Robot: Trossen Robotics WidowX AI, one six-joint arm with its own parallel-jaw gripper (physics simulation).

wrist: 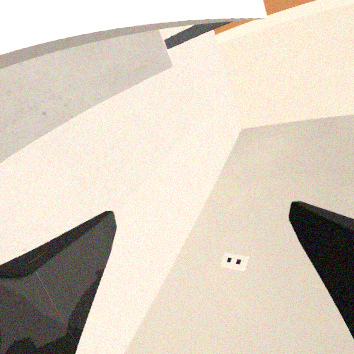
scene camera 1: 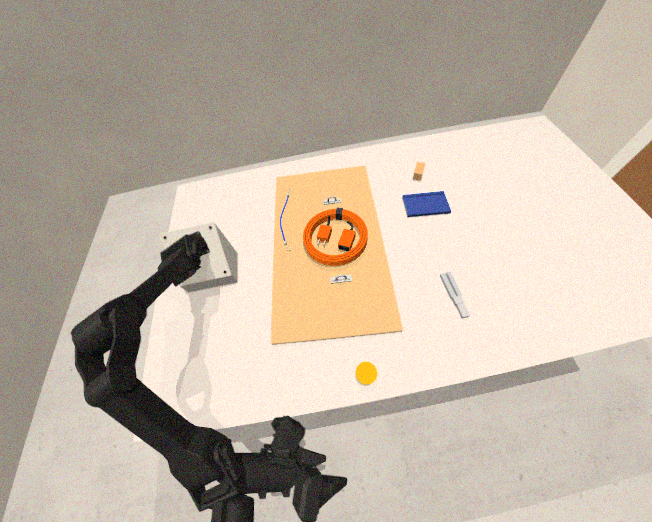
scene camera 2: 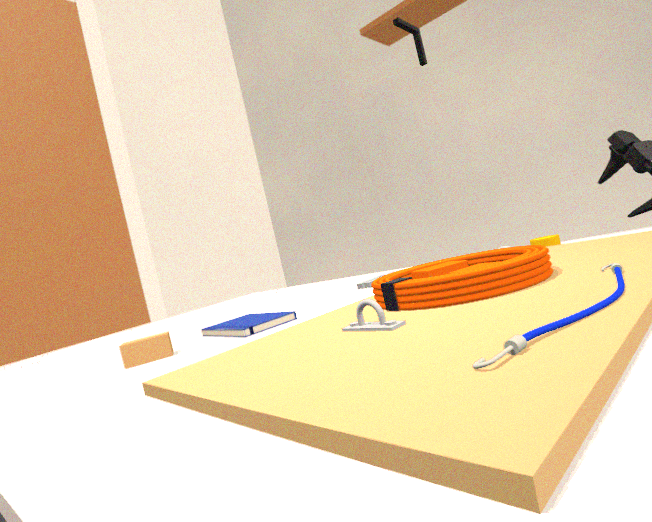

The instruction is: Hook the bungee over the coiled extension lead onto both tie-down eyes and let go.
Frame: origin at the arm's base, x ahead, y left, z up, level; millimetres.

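Where they show: gripper, between the fingertips: (wrist: pixel 202 214) (scene camera 1: pixel 335 469) (scene camera 2: pixel 613 199); arm's base, origin of its link: (scene camera 1: pixel 194 245).
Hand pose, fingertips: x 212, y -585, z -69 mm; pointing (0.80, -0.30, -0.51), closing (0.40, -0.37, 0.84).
Observation:
Each offset is from my fingertips to the top centre of the thing. Level surfaces: height alone.
The blue bungee {42 mm ahead, 682 mm left, 38 mm down} (scene camera 1: pixel 281 218) (scene camera 2: pixel 576 317), with a pale metal hook at each end, lies slightly curved on the tan board {45 mm down} (scene camera 1: pixel 326 312) (scene camera 2: pixel 380 391), beside the coil and apart from both eyes. The orange coiled lead {178 mm ahead, 541 mm left, 14 mm down} (scene camera 1: pixel 308 239) (scene camera 2: pixel 462 293) lies flat between two tie-down eyes. One eye {215 mm ahead, 691 mm left, 18 mm down} (scene camera 1: pixel 331 200) (scene camera 2: pixel 389 325) is near the coil's black strap; the other eye {148 mm ahead, 402 mm left, 18 mm down} (scene camera 1: pixel 341 278) is on the coil's opposite side. My gripper (scene camera 1: pixel 335 469) (scene camera 2: pixel 614 199) (wrist: pixel 202 214) is wide open and empty, raised and well away from the bungee, beyond the table's near edge in scene camera 1.
A blue book {503 mm ahead, 568 mm left, 45 mm down} (scene camera 1: pixel 426 203) (scene camera 2: pixel 250 323), a small wooden block {551 mm ahead, 707 mm left, 27 mm down} (scene camera 1: pixel 418 171) (scene camera 2: pixel 146 350) and a grey tool {421 mm ahead, 256 mm left, 45 mm down} (scene camera 1: pixel 454 294) lie to the board's right in scene camera 1. A yellow disc {123 mm ahead, 148 mm left, 38 mm down} (scene camera 1: pixel 366 373) (scene camera 2: pixel 545 240) lies near the front edge. The arm's grey box (scene camera 1: pixel 223 255) stands left of the board.

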